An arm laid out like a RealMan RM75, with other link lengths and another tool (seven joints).
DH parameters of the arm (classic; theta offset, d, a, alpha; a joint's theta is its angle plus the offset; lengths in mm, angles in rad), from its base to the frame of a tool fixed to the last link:
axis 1: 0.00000 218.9 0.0 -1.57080
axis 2: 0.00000 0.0 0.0 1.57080
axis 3: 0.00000 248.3 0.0 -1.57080
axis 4: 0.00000 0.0 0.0 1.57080
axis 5: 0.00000 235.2 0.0 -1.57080
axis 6: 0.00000 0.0 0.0 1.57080
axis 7: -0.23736 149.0 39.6 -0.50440
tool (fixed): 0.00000 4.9 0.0 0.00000
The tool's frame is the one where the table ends.
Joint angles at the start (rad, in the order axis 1, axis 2, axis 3, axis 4, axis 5, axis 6, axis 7):
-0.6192, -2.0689, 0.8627, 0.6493, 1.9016, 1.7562, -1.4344
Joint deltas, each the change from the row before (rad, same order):
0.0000, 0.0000, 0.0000, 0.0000, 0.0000, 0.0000, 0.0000
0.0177, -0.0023, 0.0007, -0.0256, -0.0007, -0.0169, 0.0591
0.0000, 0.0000, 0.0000, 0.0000, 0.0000, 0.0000, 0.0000
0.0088, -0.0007, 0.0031, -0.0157, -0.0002, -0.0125, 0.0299
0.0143, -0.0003, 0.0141, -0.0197, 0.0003, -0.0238, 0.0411
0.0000, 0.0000, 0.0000, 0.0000, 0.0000, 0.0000, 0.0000
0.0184, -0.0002, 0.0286, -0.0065, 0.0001, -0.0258, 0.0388
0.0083, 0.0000, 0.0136, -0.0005, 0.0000, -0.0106, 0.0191
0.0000, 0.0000, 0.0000, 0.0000, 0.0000, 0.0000, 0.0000
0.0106, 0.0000, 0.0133, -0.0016, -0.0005, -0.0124, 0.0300
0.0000, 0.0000, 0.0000, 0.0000, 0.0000, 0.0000, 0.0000
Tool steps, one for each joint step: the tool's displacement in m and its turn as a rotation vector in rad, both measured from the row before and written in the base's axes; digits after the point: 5 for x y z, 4 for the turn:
0.00000, 0.00000, 0.00000, 0.0000, 0.0000, 0.0000
-0.00873, -0.00538, -0.00483, 0.0252, -0.0010, -0.0076
0.00000, 0.00000, 0.00000, 0.0000, 0.0000, 0.0000
-0.00485, -0.00274, -0.00334, 0.0120, 0.0028, -0.0016
-0.00739, -0.00420, -0.00596, 0.0150, 0.0143, -0.0030
0.00000, 0.00000, 0.00000, 0.0000, 0.0000, 0.0000
-0.00693, -0.00500, -0.00629, 0.0127, 0.0270, -0.0125
-0.00276, -0.00235, -0.00250, 0.0065, 0.0130, -0.0098
0.00000, 0.00000, 0.00000, 0.0000, 0.0000, 0.0000
-0.00360, -0.00310, -0.00258, 0.0125, 0.0138, -0.0156
0.00000, 0.00000, 0.00000, 0.0000, 0.0000, 0.0000

